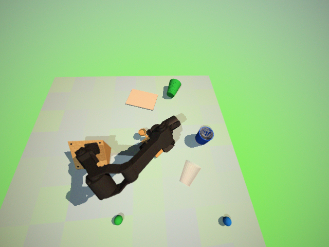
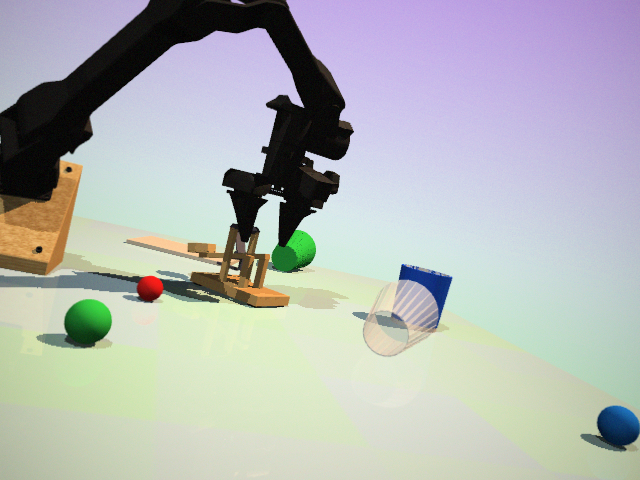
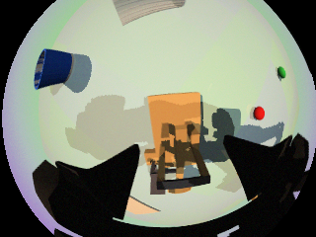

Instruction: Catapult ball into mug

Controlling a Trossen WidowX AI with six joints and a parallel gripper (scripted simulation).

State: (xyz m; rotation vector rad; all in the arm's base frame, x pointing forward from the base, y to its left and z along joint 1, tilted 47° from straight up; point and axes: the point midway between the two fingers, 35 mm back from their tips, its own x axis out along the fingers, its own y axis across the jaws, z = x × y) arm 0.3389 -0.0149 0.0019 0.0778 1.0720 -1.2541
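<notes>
My gripper tip is now 30 mm to the right of the catapult frame, 30 mm past it and 10 mm above it. From my gripper tip the other things lie so: blue mug (300 mm ahead, 60 mm below, 30 mm to the left); wooden catapult (60 mm to the left, 40 mm below, 30 mm behind); red ball (160 mm behind, 120 mm to the right, 70 mm below).
</notes>
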